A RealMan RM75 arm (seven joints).
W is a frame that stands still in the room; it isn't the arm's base.
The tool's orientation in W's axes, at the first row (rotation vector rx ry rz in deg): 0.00, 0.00, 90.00
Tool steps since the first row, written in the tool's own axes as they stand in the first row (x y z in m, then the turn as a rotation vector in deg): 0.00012, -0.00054, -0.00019, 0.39, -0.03, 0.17; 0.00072, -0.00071, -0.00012, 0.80, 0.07, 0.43; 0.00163, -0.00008, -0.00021, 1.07, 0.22, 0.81; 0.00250, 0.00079, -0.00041, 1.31, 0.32, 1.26; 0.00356, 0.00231, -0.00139, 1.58, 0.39, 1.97; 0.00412, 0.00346, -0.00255, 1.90, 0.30, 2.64; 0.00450, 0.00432, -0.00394, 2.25, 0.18, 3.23; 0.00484, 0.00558, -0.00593, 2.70, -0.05, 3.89; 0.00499, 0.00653, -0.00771, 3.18, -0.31, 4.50
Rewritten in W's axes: 0.00054, 0.00012, -0.00019, 0.03, 0.39, 0.17; 0.00071, 0.00072, -0.00012, -0.07, 0.80, 0.43; 0.00008, 0.00163, -0.00021, -0.22, 1.07, 0.81; -0.00079, 0.00250, -0.00041, -0.32, 1.31, 1.26; -0.00231, 0.00356, -0.00139, -0.39, 1.58, 1.97; -0.00346, 0.00412, -0.00255, -0.30, 1.90, 2.64; -0.00432, 0.00450, -0.00394, -0.18, 2.25, 3.23; -0.00558, 0.00484, -0.00593, 0.05, 2.70, 3.89; -0.00653, 0.00499, -0.00771, 0.31, 3.18, 4.50
